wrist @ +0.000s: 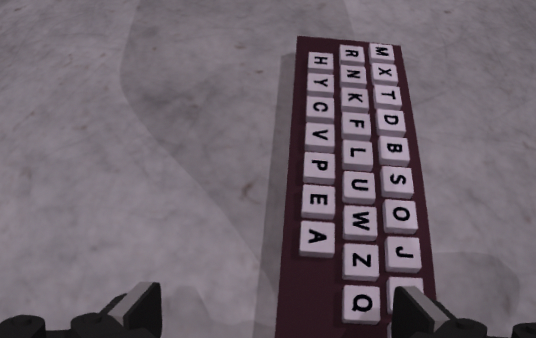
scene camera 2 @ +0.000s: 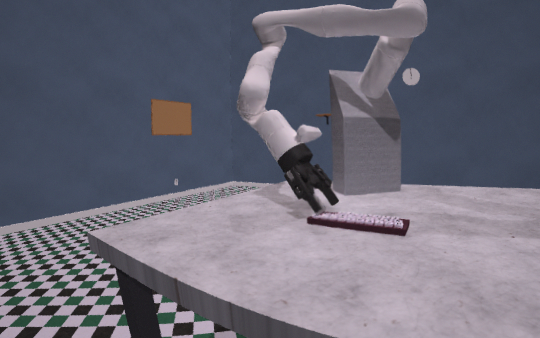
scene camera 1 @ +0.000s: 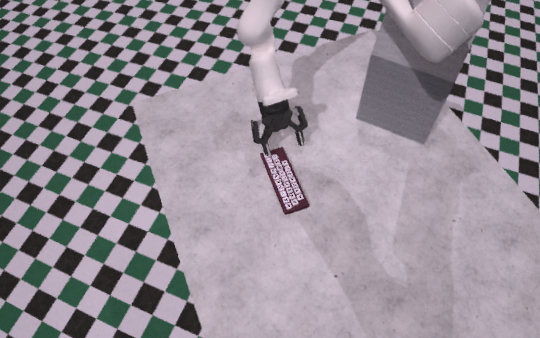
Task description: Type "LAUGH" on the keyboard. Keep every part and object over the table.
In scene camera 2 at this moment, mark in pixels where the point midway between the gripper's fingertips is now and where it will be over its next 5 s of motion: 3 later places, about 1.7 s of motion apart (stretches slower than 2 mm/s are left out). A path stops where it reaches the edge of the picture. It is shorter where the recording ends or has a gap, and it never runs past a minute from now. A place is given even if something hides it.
The gripper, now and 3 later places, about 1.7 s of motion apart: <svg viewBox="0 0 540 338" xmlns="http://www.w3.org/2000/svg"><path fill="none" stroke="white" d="M329 207L372 193L403 205L407 199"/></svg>
